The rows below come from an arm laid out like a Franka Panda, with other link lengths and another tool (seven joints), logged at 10 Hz.
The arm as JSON. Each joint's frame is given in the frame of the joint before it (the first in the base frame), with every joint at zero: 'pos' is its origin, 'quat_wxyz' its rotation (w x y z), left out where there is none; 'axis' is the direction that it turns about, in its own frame. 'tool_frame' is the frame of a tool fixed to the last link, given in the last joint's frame.
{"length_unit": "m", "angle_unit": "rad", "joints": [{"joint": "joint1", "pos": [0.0, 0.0, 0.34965], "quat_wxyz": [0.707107, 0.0, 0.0, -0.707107], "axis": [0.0, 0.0, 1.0]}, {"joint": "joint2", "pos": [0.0, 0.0, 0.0], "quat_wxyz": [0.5, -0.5, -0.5, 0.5], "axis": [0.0, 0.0, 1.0]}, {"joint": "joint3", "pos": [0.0, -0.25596, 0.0], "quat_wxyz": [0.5, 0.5, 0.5, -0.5], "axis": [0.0, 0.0, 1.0]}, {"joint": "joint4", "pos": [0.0, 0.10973, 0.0], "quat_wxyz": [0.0, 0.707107, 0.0, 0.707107], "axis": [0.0, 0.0, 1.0]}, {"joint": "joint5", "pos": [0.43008, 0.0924, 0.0], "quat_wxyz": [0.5, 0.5, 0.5, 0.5], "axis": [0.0, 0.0, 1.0]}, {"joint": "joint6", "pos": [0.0, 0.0, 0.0], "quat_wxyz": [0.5, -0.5, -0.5, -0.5], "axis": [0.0, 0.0, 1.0]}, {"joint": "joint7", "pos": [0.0, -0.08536, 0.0], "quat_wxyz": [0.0, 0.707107, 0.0, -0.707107], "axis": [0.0, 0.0, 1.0]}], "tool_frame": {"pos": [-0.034, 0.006, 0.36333], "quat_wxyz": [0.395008, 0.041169, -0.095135, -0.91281]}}
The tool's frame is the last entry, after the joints.
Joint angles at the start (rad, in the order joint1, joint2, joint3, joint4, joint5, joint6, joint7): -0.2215, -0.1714, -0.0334, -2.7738, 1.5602, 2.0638, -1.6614
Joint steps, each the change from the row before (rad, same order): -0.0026, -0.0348, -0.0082, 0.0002, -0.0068, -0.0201, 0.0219; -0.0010, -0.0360, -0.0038, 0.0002, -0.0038, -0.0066, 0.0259; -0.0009, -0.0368, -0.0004, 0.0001, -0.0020, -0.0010, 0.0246; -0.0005, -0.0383, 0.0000, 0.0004, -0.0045, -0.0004, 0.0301; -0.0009, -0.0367, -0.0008, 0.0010, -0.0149, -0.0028, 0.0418; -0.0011, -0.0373, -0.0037, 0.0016, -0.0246, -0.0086, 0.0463; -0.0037, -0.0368, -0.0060, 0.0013, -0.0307, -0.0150, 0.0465; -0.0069, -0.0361, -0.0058, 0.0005, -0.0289, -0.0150, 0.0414; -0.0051, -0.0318, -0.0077, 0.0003, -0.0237, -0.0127, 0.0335; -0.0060, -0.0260, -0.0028, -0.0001, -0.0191, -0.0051, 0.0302; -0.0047, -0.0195, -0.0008, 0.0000, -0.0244, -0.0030, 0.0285; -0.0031, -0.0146, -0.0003, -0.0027, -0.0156, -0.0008, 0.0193; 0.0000, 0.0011, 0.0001, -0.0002, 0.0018, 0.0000, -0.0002
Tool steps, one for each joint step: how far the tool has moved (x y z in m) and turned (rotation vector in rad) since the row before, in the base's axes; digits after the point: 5 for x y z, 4 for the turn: 0.00739, -0.00123, 0.02176, 0.0168, -0.0203, -0.0029; 0.00761, -0.00226, 0.01969, 0.0081, -0.0156, -0.0076; 0.00745, -0.00216, 0.01918, 0.0033, -0.0162, -0.0080; 0.00653, -0.00170, 0.01967, 0.0037, -0.0131, -0.0074; 0.00337, -0.00088, 0.01768, 0.0052, -0.0016, -0.0030; 0.00082, -0.00024, 0.01777, 0.0055, 0.0016, 0.0035; -0.00151, -0.00068, 0.01726, 0.0060, 0.0032, 0.0073; -0.00188, -0.00250, 0.01644, 0.0038, 0.0012, 0.0046; -0.00164, -0.00306, 0.01469, 0.0031, -0.0011, 0.0020; -0.00120, -0.00355, 0.01031, -0.0013, 0.0028, -0.0025; -0.00296, -0.00238, 0.00496, -0.0073, 0.0093, 0.0023; -0.00254, -0.00158, 0.00251, -0.0049, 0.0075, 0.0001; 0.00013, 0.00010, -0.00030, 0.0016, 0.0007, -0.0009
